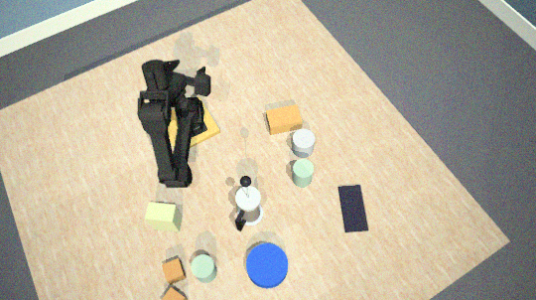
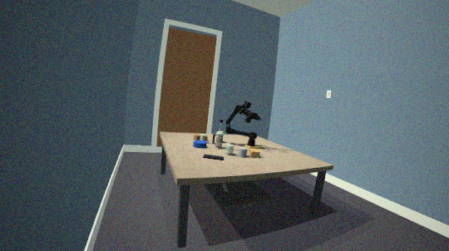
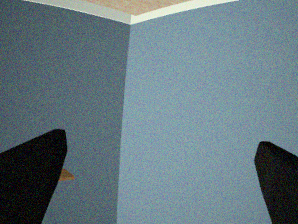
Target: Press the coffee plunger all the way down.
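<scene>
Right now the coffee press is 40 cm ahead of my gripper tip, 17 cm below it and 2 cm to the right of it. From my gripper tip the other things lie so: blue disc 57 cm ahead, 27 cm below, 3 cm to the right; then orange block 27 cm below, 23 cm to the left, 15 cm ahead; then yellow-green block 31 cm ahead, 25 cm to the right, 24 cm below.
</scene>
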